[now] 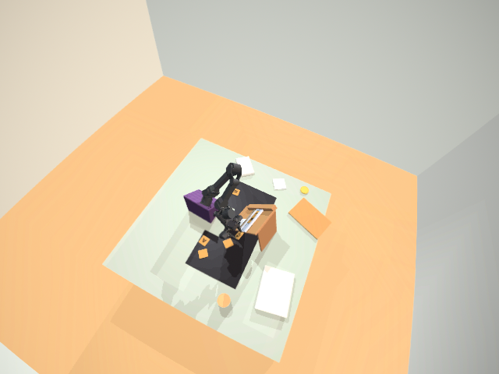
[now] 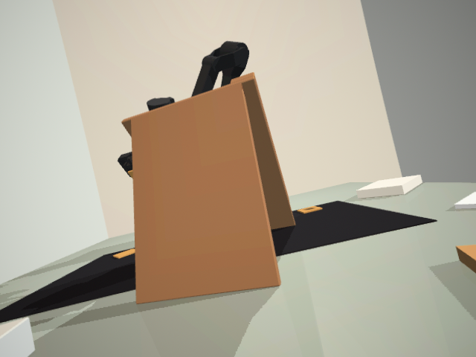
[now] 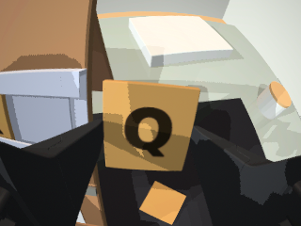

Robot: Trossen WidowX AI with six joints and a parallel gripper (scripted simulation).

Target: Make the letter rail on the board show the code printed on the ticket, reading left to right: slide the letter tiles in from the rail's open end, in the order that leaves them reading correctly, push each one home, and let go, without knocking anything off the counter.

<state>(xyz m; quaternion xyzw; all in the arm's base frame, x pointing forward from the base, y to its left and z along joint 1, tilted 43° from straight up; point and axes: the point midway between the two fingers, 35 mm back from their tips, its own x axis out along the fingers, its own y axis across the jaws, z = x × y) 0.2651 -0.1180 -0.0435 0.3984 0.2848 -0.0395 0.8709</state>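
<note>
The white ticket lies 30 mm behind my gripper tip, 120 mm to the left of it and 90 mm below it. Also, from my gripper tip: black mat: 90 mm behind, 110 mm to the left, 180 mm below; then white block: 350 mm ahead, 220 mm to the right, 160 mm below; then orange tile marked q: right at my gripper tip.
</note>
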